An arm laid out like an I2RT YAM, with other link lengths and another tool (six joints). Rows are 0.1 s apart.
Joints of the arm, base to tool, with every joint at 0 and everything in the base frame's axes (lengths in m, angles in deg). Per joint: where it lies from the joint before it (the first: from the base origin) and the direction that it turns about. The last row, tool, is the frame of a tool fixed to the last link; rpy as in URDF.
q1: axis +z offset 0 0 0.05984
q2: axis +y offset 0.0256 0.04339 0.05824
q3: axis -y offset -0.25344 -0.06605 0
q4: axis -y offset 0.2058 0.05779 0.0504
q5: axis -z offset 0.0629 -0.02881 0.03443
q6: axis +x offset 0.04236 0 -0.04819
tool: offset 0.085 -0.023 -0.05 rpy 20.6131 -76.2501 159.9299
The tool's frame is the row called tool.
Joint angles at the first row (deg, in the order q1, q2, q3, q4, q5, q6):
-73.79, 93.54, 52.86, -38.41, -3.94, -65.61
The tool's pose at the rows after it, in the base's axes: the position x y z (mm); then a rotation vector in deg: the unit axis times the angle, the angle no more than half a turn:
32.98, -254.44, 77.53, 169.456, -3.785, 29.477
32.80, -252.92, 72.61, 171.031, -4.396, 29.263
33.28, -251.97, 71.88, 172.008, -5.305, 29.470
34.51, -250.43, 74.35, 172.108, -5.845, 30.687
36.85, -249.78, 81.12, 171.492, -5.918, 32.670
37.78, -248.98, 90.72, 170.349, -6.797, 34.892
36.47, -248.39, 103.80, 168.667, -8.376, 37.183
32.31, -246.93, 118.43, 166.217, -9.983, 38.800
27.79, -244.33, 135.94, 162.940, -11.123, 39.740
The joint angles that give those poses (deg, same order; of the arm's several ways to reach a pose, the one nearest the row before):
-73.78, 95.18, 53.44, -38.89, -4.13, -65.23
-73.81, 96.54, 53.65, -39.32, -4.30, -65.11
-73.83, 97.21, 54.36, -40.36, -4.64, -64.68
-73.90, 96.71, 54.75, -41.34, -5.48, -64.39
-73.98, 95.41, 55.56, -42.78, -6.68, -64.28
-74.43, 93.58, 56.60, -44.60, -8.00, -63.90
-75.42, 91.28, 58.11, -46.99, -9.36, -63.46
-76.75, 88.28, 59.20, -49.01, -10.24, -63.16
-77.81, 84.49, 60.21, -50.85, -10.54, -62.68

